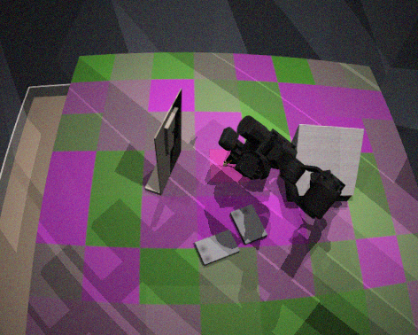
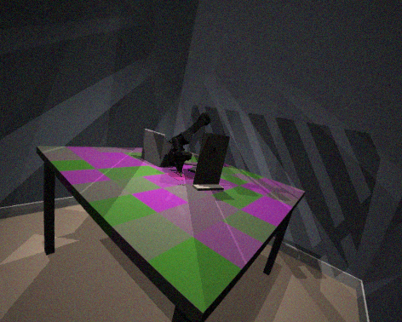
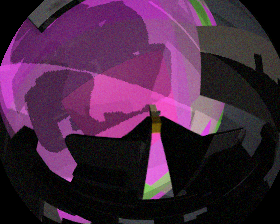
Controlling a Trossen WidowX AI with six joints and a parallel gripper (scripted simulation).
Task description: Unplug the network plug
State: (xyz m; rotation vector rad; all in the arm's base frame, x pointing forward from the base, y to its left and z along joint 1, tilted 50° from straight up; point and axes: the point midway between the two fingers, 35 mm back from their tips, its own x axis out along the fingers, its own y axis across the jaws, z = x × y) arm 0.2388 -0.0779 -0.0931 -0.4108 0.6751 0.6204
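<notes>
The marked pink square is 1 cm behind my gripper tip and 2 cm below it. From my gripper tip the other things lie so: upright grey panel: 18 cm ahead, 1 cm to the left, 11 cm above; then small yellow plug: right at my gripper tip.
</notes>
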